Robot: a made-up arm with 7 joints. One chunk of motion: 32 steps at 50 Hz.
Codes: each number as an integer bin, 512 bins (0 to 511) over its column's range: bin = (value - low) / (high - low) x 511, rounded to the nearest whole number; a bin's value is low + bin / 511 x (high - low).
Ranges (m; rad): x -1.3..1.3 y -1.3..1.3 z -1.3..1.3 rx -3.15..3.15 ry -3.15..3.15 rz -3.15..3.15
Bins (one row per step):
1: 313 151 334 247 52 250
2: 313 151 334 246 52 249
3: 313 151 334 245 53 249
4: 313 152 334 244 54 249
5: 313 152 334 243 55 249
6: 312 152 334 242 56 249
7: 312 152 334 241 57 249
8: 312 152 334 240 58 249
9: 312 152 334 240 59 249
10: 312 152 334 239 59 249
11: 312 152 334 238 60 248
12: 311 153 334 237 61 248
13: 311 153 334 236 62 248
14: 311 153 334 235 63 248
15: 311 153 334 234 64 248
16: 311 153 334 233 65 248
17: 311 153 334 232 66 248
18: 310 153 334 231 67 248
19: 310 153 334 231 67 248
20: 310 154 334 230 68 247
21: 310 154 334 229 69 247
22: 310 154 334 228 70 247
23: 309 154 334 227 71 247
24: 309 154 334 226 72 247
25: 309 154 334 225 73 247
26: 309 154 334 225 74 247
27: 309 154 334 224 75 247
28: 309 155 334 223 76 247
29: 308 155 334 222 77 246
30: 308 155 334 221 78 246
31: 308 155 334 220 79 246
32: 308 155 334 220 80 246
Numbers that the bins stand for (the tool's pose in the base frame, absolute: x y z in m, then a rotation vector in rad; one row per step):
1: 0.2926 -0.5317 0.3994 -0.1048 -2.5089 -0.0678
2: 0.2926 -0.5317 0.3994 -0.1171 -2.5089 -0.0801
3: 0.2926 -0.5317 0.3994 -0.1295 -2.4966 -0.0801
4: 0.2926 -0.5266 0.3994 -0.1418 -2.4842 -0.0801
5: 0.2926 -0.5266 0.3994 -0.1541 -2.4719 -0.0801
6: 0.2875 -0.5266 0.3994 -0.1664 -2.4596 -0.0801
7: 0.2875 -0.5266 0.3994 -0.1788 -2.4473 -0.0801
8: 0.2875 -0.5266 0.3994 -0.1911 -2.4349 -0.0801
9: 0.2875 -0.5266 0.3994 -0.1911 -2.4226 -0.0801
10: 0.2875 -0.5266 0.3994 -0.2034 -2.4226 -0.0801
11: 0.2875 -0.5266 0.3994 -0.2158 -2.4103 -0.0925
12: 0.2824 -0.5215 0.3994 -0.2281 -2.3979 -0.0925
13: 0.2824 -0.5215 0.3994 -0.2404 -2.3856 -0.0925
14: 0.2824 -0.5215 0.3994 -0.2527 -2.3733 -0.0925
15: 0.2824 -0.5215 0.3994 -0.2651 -2.3610 -0.0925
16: 0.2824 -0.5215 0.3994 -0.2774 -2.3486 -0.0925
17: 0.2824 -0.5215 0.3994 -0.2897 -2.3363 -0.0925
18: 0.2773 -0.5215 0.3994 -0.3021 -2.3240 -0.0925
19: 0.2773 -0.5215 0.3994 -0.3021 -2.3240 -0.0925
20: 0.2773 -0.5164 0.3994 -0.3144 -2.3116 -0.1048
21: 0.2773 -0.5164 0.3994 -0.3267 -2.2993 -0.1048
22: 0.2773 -0.5164 0.3994 -0.3390 -2.2870 -0.1048
23: 0.2722 -0.5164 0.3994 -0.3514 -2.2747 -0.1048
24: 0.2722 -0.5164 0.3994 -0.3637 -2.2623 -0.1048
25: 0.2722 -0.5164 0.3994 -0.3760 -2.2500 -0.1048
26: 0.2722 -0.5164 0.3994 -0.3760 -2.2377 -0.1048
27: 0.2722 -0.5164 0.3994 -0.3884 -2.2253 -0.1048
28: 0.2722 -0.5114 0.3994 -0.4007 -2.2130 -0.1048
29: 0.2671 -0.5114 0.3994 -0.4130 -2.2007 -0.1171
30: 0.2671 -0.5114 0.3994 -0.4253 -2.1884 -0.1171
31: 0.2671 -0.5114 0.3994 -0.4377 -2.1760 -0.1171
32: 0.2671 -0.5114 0.3994 -0.4377 -2.1637 -0.1171

